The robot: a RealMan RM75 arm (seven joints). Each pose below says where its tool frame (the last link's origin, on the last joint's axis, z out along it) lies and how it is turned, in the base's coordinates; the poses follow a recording.
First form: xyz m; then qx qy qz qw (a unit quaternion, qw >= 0).
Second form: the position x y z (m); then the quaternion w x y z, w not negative. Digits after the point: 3 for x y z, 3 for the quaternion.
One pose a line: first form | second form
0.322 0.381 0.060 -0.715 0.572 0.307 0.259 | 0.322 0.381 0.060 0.259 -0.715 0.572 0.307
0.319 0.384 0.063 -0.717 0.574 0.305 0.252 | 0.319 0.384 0.063 0.252 -0.717 0.574 0.305
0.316 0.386 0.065 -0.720 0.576 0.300 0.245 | 0.316 0.386 0.065 0.245 -0.720 0.576 0.300
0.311 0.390 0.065 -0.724 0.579 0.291 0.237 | 0.311 0.390 0.065 0.237 -0.724 0.579 0.291
